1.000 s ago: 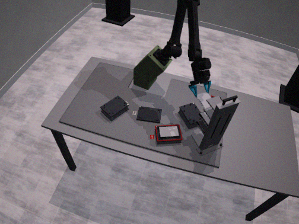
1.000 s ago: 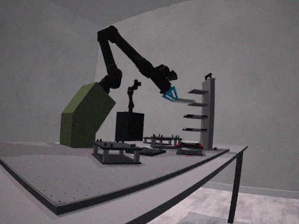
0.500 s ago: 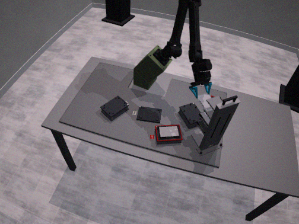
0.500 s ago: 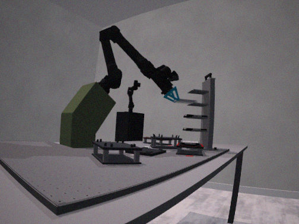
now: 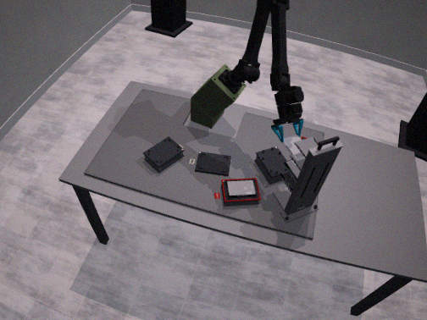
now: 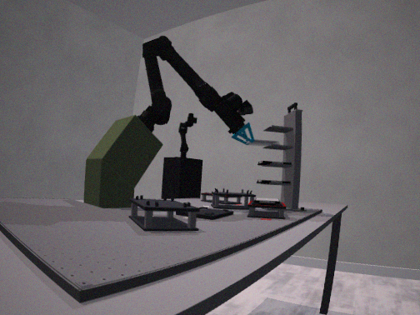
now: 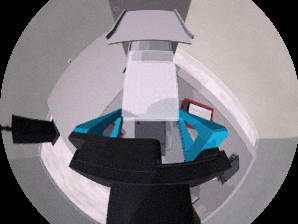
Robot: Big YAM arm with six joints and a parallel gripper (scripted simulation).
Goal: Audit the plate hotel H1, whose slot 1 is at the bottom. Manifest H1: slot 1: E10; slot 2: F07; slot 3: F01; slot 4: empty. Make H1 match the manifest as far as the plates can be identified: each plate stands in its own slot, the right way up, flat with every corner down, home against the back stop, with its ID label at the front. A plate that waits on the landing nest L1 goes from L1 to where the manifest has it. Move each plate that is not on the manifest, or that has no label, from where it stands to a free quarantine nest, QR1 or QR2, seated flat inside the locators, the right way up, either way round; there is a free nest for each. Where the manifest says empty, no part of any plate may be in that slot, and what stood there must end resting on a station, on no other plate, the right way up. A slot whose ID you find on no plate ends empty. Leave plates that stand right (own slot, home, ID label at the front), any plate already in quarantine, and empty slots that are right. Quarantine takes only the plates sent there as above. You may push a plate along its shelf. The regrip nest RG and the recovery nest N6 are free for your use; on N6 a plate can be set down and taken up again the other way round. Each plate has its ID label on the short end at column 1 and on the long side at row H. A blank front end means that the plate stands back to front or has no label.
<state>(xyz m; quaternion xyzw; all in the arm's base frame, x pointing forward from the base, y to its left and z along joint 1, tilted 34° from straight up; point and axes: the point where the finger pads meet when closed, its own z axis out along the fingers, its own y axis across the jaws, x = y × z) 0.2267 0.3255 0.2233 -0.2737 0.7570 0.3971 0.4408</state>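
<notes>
Right now my hand is 4 cm to the right of the white-topped plate and 4 cm short of it. From my hand the other things lie so: plate hotel H1: 15 cm to the left, 12 cm ahead, 7 cm below; then red-framed nest: 24 cm below, 22 cm behind, 9 cm to the left.
</notes>
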